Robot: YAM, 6 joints.
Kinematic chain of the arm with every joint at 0, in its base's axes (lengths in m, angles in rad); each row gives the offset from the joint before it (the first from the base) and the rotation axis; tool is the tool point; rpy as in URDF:
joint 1: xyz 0 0 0.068 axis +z
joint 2: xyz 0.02 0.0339 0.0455 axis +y
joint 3: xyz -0.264 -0.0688 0 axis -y
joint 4: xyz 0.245 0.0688 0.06 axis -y
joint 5: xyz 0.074 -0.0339 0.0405 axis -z
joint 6: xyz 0.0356 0 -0.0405 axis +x
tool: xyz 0 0 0 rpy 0 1.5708 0
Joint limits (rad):
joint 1: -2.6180..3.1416
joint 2: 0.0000..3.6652
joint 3: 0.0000..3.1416
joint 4: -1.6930..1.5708
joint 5: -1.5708..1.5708
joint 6: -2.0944..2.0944
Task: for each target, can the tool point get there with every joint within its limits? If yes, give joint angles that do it. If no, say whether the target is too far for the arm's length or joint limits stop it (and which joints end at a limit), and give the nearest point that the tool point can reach.
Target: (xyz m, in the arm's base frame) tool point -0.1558 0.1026 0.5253
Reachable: yes | joints 2.6665 1.0311 1.4126 -0.0012 0.5965 -1.0437
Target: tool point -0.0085 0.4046 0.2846
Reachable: yes | joints 1.6255 1.7111 1.2118 0.2568 0.3931 1.0267
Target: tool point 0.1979 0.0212 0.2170
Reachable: yes | joints 0.1114 0.9353 0.2363 0.7242 0.0258 1.7347
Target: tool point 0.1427 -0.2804 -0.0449
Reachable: yes | joints -1.0334 2.4195 0.7491 0.7281 0.6299 -1.1179
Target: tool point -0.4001 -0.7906 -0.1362
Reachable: no: too far | nearest point -0.2806 -0.5544 -0.0599 | short by 0.276 m
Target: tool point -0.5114 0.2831 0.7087
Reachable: no: too far | nearest point -0.3943 0.2183 0.5676 | short by 0.194 m
